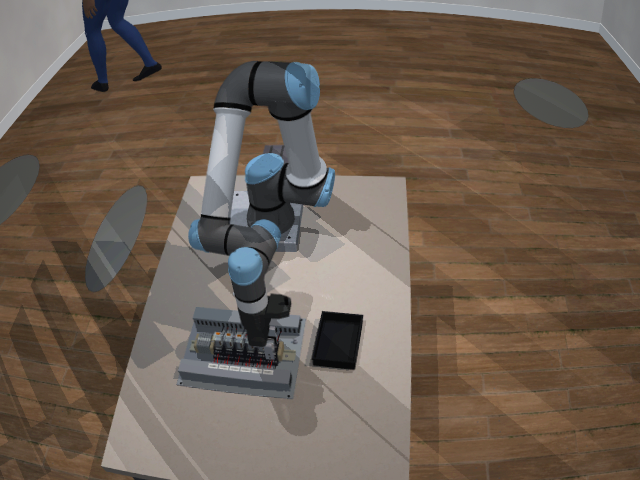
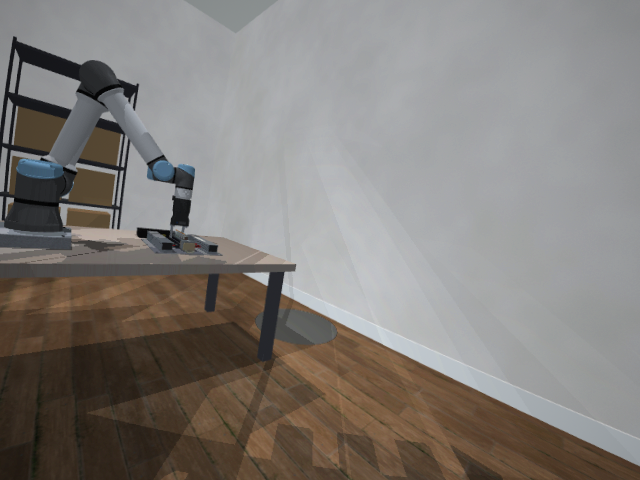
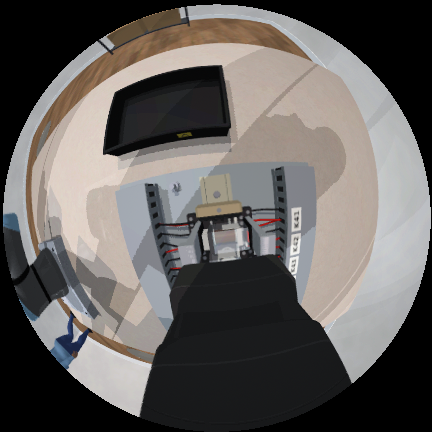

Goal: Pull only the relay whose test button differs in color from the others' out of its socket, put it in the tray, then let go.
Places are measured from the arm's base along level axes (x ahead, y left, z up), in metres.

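Pixels of known places: gripper, fingertip midpoint: [image 1: 271, 350] [image 3: 223, 228]; arm's base, origin of the base link: [image 1: 270, 219] [image 2: 34, 228] [image 3: 54, 271].
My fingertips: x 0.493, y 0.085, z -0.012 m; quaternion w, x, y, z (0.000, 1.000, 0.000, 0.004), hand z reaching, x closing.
Note:
Ahead of a thing's pixels: the offset from my fingertips to its top centre. "*": to the spot under its first point.
My gripper [image 1: 266, 350] [image 2: 178, 231] [image 3: 223, 228] is down at the right end of the relay row, shut on the end relay @(0.000 m ahead, 0.002 m right, 0.033 m up) [image 3: 227, 242], beside the beige end stop @(0.003 m back, 0.023 m left, 0.013 m up) [image 3: 218, 209]. One grey finger stands on each side of its clear cover. Its test button cannot be made out, and the black gripper body hides the relays next to it. The relay is at its socket; I cannot tell whether it has lifted. Several relays @(0.002 m back, 0.114 m right, 0.042 m up) [image 1: 228, 338] farther left show orange buttons. The black tray @(0.059 m back, 0.169 m left, 0.008 m up) [image 1: 333, 364] [image 3: 165, 143] stands to the right of the panel.
The grey panel @(* 0.088 m back, 0.045 m left, 0.016 m up) [image 3: 135, 200] carries slotted ducts @(0.089 m ahead, 0.088 m right, 0.016 m up) [image 1: 235, 380] along both sides of the row, with red and black wires and labels K41, K42 and K43. A person [image 1: 105, 46] [image 3: 70, 345] is beyond the table. A shelf rack [image 2: 38, 59] stands behind the arm.

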